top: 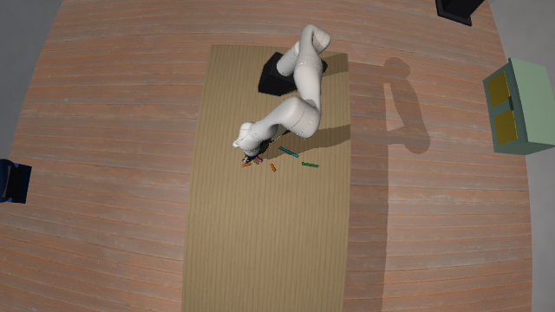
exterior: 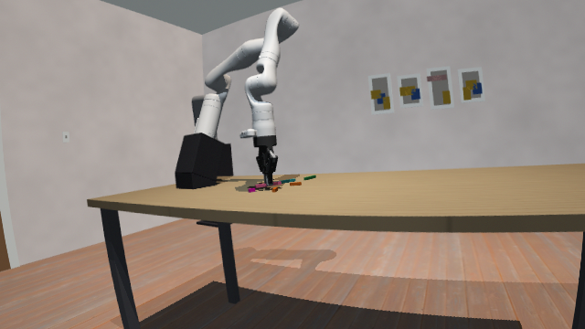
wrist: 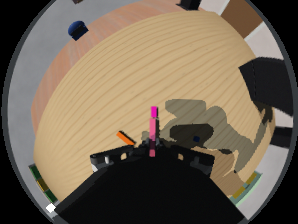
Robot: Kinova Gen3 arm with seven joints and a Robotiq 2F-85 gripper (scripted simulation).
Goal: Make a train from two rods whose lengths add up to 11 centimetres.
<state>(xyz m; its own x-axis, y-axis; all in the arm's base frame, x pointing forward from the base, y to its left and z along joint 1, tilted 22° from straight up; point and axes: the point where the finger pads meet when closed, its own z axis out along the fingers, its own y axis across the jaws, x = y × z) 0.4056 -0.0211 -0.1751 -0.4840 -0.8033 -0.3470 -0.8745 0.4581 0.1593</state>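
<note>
Now: the pink rod 2 cm below my hand. The rest, counted from my hand: magenta rod: 3 cm behind, 5 cm to the right, 3 cm below; then turquoise rod: 5 cm behind, 16 cm to the left, 3 cm below; then blue rod: 8 cm behind, 4 cm to the left, 3 cm below.
</note>
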